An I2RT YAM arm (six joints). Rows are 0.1 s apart.
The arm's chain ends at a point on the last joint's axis. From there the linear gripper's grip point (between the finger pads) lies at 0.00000 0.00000 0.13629 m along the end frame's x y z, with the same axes.
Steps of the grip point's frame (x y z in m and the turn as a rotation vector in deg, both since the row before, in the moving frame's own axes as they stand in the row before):
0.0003 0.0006 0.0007 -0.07 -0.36 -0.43
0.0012 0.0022 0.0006 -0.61 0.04 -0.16
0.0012 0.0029 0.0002 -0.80 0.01 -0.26
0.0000 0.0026 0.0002 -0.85 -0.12 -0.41
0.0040 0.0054 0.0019 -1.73 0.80 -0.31
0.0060 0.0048 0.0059 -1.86 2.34 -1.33
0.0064 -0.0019 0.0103 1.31 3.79 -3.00
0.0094 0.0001 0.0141 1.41 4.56 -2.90
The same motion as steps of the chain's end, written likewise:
0.0012 0.0004 0.0007 -0.07 -0.36 -0.43
0.0011 0.0007 0.0006 -0.61 0.04 -0.16
0.0012 0.0010 0.0002 -0.80 0.01 -0.26
0.0003 0.0006 0.0002 -0.85 -0.12 -0.41
0.0021 0.0013 0.0020 -1.73 0.80 -0.31
0.0004 0.0004 0.0061 -1.86 2.34 -1.33
-0.0025 0.0014 0.0106 1.31 3.79 -3.00
-0.0013 0.0037 0.0146 1.41 4.56 -2.90

